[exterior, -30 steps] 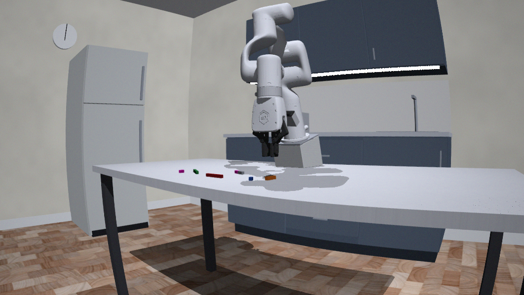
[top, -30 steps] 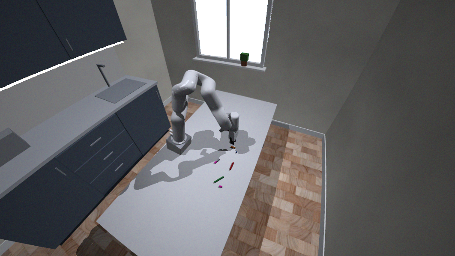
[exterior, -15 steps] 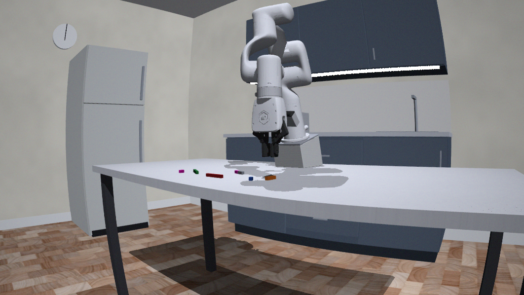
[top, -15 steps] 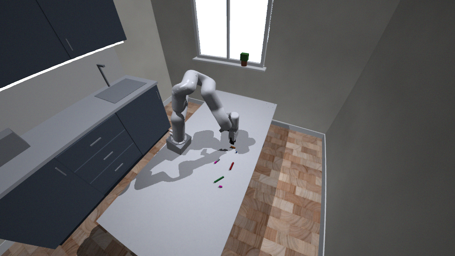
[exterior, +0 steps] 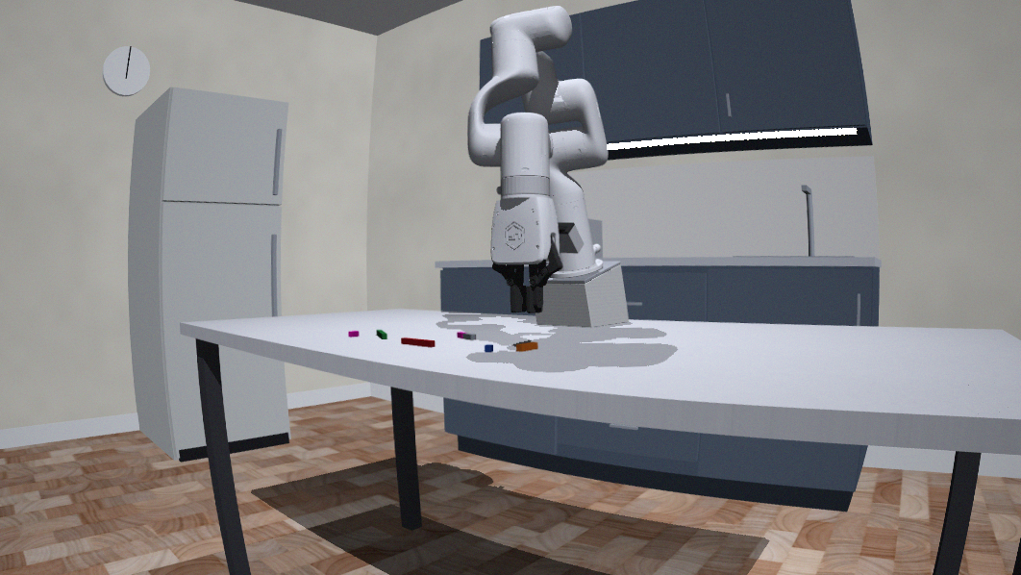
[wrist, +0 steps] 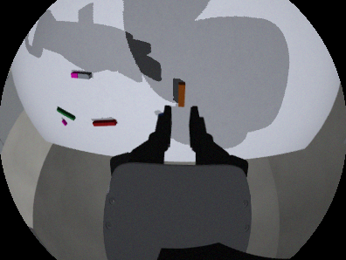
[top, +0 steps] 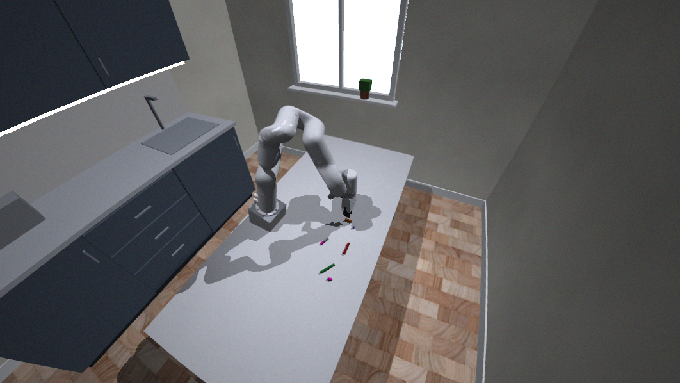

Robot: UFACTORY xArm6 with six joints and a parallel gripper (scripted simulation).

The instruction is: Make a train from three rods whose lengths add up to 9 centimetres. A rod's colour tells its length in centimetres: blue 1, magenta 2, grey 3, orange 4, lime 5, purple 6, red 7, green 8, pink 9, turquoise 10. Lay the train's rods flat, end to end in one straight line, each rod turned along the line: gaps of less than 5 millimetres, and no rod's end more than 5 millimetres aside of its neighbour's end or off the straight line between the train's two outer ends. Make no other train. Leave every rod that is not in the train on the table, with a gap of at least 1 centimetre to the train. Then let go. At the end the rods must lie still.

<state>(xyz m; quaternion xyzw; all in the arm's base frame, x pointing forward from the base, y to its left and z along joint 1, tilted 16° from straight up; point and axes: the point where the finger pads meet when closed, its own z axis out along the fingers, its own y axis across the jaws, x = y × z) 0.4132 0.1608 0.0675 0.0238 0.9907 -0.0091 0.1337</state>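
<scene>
The orange rod is 7 cm below my hand. Round my hand: red rod: 18 cm to the right, 7 cm below, 6 cm ahead; small blue rod: 7 cm below, 5 cm ahead, 4 cm to the right; grey rod: 17 cm to the right, 7 cm below, 6 cm behind.
</scene>
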